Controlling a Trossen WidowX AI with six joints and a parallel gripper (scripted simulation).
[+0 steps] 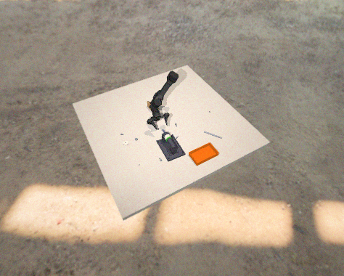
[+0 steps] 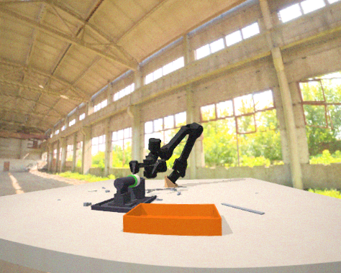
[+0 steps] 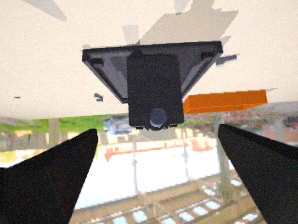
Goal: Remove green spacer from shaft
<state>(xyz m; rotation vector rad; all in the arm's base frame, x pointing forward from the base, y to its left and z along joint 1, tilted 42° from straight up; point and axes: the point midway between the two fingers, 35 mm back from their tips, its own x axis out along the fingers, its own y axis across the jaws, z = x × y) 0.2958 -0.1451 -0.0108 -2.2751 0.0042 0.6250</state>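
Right now my gripper tip is 80 mm short of the grey shaft, 10 mm to the left of it and 10 mm above it. Round my gripper tip: white spacer: 100 mm ahead, 20 mm to the right, 10 mm below; green spacer: 120 mm ahead, 20 mm to the right, 10 mm below; orange tray: 360 mm ahead, 140 mm to the left, 80 mm below.
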